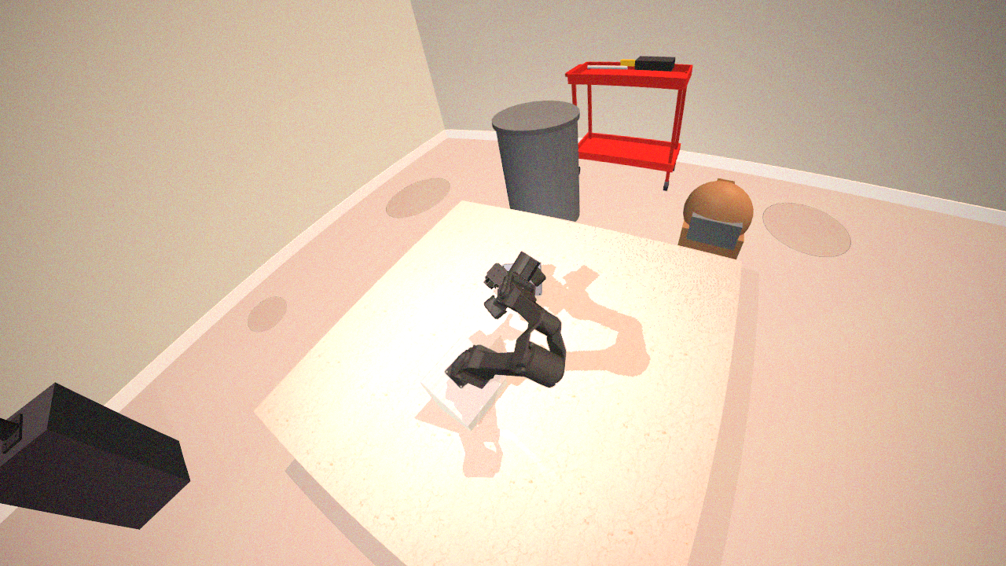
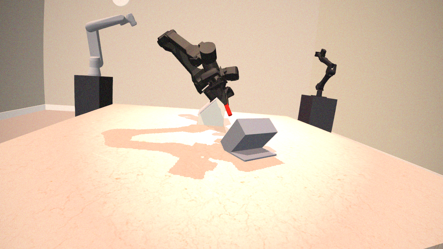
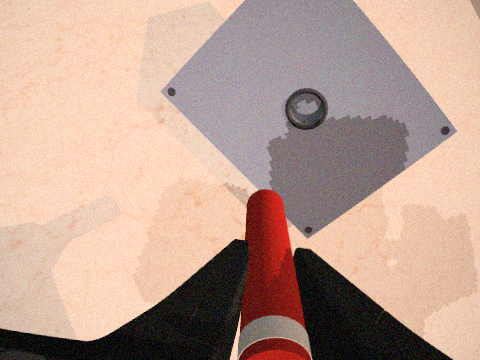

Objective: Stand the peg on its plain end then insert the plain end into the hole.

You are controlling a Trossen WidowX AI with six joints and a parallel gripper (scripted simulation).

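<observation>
My gripper tip is 10 cm short of the grey sloped panel, 8 cm above it and 7 cm to the right of it. From my gripper tip the other things lie so: red peg: 1 cm to the right, 1 cm behind, 1 cm above.
</observation>
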